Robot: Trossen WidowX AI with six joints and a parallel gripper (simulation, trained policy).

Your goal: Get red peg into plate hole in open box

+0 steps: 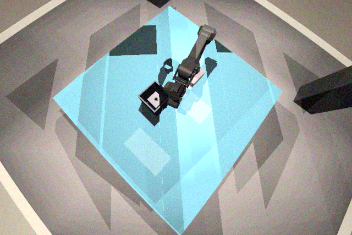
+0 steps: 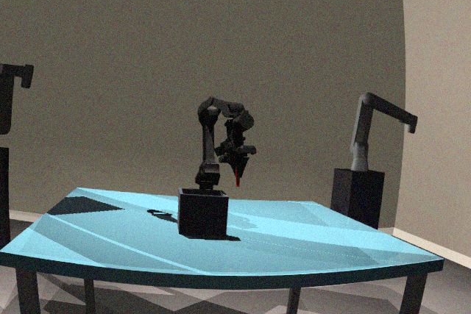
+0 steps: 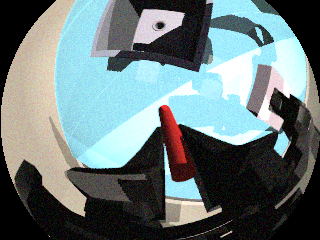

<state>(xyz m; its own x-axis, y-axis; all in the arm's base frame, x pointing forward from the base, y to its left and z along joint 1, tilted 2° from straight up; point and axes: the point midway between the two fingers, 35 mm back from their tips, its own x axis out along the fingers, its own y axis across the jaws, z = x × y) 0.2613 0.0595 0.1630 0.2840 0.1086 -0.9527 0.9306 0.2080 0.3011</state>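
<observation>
Now: the pale plate 14 cm to the right of my gripper tip, 14 cm below it and 5 cm ahead of it. Also, from my gripper tip: red peg 1 cm above.
</observation>
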